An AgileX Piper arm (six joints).
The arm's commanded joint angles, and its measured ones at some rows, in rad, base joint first. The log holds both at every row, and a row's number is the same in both.
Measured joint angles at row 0:
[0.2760 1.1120 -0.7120 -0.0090 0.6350 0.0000]
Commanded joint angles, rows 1 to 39:
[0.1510 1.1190 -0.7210 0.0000 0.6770 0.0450]
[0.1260 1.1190 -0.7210 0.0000 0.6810 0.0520]
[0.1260 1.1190 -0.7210 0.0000 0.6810 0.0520]
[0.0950 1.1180 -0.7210 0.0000 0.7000 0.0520]
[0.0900 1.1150 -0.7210 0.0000 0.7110 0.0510]
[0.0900 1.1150 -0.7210 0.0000 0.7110 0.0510]
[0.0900 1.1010 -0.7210 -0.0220 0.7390 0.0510]
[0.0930 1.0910 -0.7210 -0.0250 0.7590 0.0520]
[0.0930 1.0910 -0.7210 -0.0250 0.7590 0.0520]
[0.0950 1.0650 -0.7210 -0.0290 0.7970 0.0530]
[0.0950 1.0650 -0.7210 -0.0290 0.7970 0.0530]
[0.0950 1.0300 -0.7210 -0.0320 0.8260 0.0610]
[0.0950 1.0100 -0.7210 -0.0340 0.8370 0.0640]
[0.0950 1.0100 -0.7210 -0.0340 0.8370 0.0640]
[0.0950 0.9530 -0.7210 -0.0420 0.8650 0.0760]
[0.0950 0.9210 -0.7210 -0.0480 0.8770 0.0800]
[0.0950 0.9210 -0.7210 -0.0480 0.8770 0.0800]
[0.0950 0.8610 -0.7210 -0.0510 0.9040 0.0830]
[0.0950 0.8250 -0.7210 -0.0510 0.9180 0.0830]
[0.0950 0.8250 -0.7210 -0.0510 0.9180 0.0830]
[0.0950 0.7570 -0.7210 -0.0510 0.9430 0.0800]
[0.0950 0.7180 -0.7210 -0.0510 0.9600 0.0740]
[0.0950 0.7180 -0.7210 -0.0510 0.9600 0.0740]
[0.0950 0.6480 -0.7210 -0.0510 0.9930 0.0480]
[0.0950 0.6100 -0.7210 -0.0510 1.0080 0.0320]
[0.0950 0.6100 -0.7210 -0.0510 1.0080 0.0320]
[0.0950 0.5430 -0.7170 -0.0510 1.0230 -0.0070]
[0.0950 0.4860 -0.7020 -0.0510 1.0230 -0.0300]
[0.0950 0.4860 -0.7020 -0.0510 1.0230 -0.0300]
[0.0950 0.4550 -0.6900 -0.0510 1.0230 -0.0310]
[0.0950 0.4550 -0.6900 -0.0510 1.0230 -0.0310]
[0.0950 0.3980 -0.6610 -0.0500 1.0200 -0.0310]
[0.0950 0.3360 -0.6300 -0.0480 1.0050 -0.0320]
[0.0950 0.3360 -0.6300 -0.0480 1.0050 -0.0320]
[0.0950 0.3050 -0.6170 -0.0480 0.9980 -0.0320]
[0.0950 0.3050 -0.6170 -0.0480 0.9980 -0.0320]
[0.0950 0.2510 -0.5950 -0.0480 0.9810 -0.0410]
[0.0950 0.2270 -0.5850 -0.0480 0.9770 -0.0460]
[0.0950 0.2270 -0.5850 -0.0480 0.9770 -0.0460]
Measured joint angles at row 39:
[0.0980 0.2910 -0.6120 -0.0460 1.0080 -0.0240]
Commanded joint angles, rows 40 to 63:
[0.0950 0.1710 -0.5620 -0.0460 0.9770 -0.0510]
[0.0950 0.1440 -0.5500 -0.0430 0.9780 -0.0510]
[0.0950 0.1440 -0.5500 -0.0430 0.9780 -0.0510]
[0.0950 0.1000 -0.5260 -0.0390 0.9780 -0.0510]
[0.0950 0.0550 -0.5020 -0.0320 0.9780 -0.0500]
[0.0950 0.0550 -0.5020 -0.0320 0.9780 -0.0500]
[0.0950 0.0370 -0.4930 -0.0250 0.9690 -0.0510]
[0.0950 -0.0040 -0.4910 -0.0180 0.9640 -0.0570]
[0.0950 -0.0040 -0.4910 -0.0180 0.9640 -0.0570]
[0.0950 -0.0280 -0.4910 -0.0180 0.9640 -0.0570]
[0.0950 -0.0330 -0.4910 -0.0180 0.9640 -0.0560]
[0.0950 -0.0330 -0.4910 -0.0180 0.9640 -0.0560]
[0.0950 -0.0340 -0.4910 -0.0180 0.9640 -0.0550]
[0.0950 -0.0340 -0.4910 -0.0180 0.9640 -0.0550]
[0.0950 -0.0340 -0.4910 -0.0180 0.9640 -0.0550]
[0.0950 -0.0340 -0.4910 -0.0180 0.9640 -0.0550]
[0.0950 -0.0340 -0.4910 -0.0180 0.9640 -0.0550]
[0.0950 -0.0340 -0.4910 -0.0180 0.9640 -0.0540]
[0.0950 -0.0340 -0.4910 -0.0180 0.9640 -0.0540]
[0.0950 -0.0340 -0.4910 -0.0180 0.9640 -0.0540]
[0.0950 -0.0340 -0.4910 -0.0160 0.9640 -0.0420]
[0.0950 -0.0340 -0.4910 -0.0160 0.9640 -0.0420]
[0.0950 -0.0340 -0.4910 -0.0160 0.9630 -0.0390]
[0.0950 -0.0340 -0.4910 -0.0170 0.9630 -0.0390]
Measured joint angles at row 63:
[0.0980 -0.0040 -0.4920 -0.0230 0.9720 -0.0460]
